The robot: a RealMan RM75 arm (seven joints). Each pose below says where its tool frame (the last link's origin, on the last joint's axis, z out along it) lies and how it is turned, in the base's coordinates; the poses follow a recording.
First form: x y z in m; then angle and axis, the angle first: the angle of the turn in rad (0 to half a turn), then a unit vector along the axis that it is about.
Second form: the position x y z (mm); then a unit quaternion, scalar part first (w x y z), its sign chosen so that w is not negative. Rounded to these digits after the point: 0 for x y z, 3 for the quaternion.
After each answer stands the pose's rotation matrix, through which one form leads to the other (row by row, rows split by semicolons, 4 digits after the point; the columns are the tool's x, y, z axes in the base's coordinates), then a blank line. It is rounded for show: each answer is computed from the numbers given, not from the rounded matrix.
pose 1, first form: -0.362 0.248 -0.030 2.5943 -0.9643 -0.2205 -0.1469
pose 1, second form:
-362 248 -30 0.270 -0.928 -0.212 -0.141
0.8699 0.4706 0.1479; 0.3177 -0.7638 0.5618; 0.3773 -0.4417 -0.8139

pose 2, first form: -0.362 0.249 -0.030 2.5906 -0.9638 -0.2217 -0.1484
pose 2, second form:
-362 249 -30 0.272 -0.927 -0.213 -0.143
0.8682 0.4734 0.1488; 0.3180 -0.7610 0.5655; 0.3809 -0.4436 -0.8112

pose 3, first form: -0.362 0.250 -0.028 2.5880 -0.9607 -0.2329 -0.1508
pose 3, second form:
-362 250 -28 0.273 -0.924 -0.224 -0.145
0.8575 0.4934 0.1457; 0.3348 -0.7503 0.5701; 0.3906 -0.4401 -0.8086

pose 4, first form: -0.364 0.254 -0.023 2.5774 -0.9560 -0.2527 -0.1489
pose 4, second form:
-364 254 -23 0.278 -0.918 -0.243 -0.143
0.8413 0.5254 0.1275; 0.3661 -0.7272 0.5806; 0.3978 -0.4418 -0.8041

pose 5, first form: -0.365 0.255 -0.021 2.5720 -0.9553 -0.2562 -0.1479
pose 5, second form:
-365 255 -21 0.281 -0.917 -0.246 -0.142
0.8388 0.5306 0.1221; 0.3710 -0.7212 0.5849; 0.3984 -0.4454 -0.8018

